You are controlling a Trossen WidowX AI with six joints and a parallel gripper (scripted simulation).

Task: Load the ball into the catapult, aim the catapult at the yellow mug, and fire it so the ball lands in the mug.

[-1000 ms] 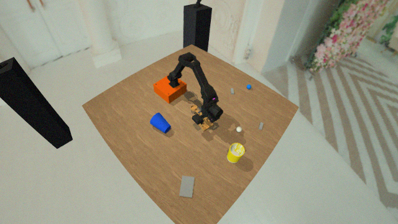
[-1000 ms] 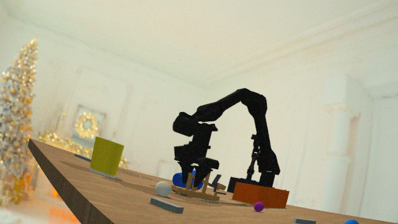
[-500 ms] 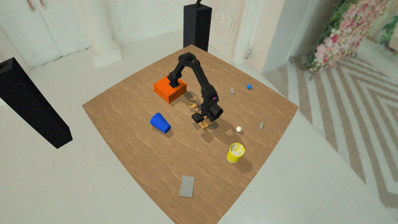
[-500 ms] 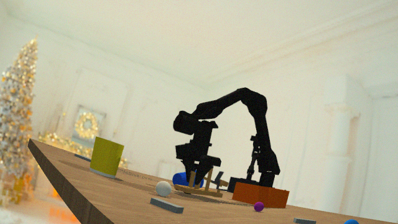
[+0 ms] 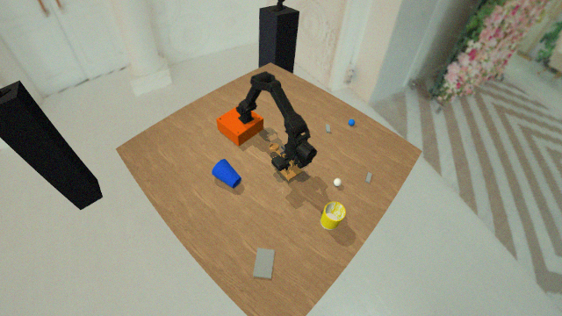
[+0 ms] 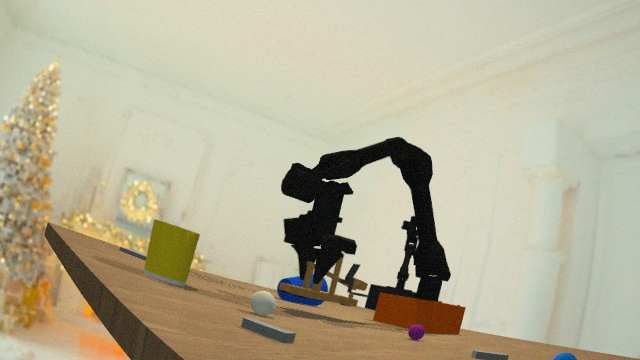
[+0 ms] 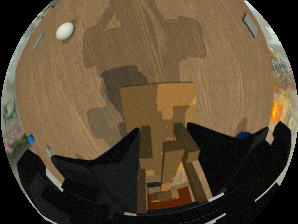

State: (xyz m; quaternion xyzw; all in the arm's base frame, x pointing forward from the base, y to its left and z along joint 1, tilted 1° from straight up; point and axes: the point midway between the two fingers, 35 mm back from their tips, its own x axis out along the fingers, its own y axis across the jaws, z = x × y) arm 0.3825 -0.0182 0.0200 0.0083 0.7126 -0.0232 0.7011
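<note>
The purple ball lies 210 mm to the left of my gripper tip, 120 mm behind it and 50 mm below it. The rest, counted from my gripper tip: yellow mug (300 mm ahead, 40 mm below, 20 mm to the right); wooden catapult (70 mm behind, 20 mm to the left, 20 mm above); white ball (180 mm ahead, 150 mm to the left, 50 mm below).
</note>
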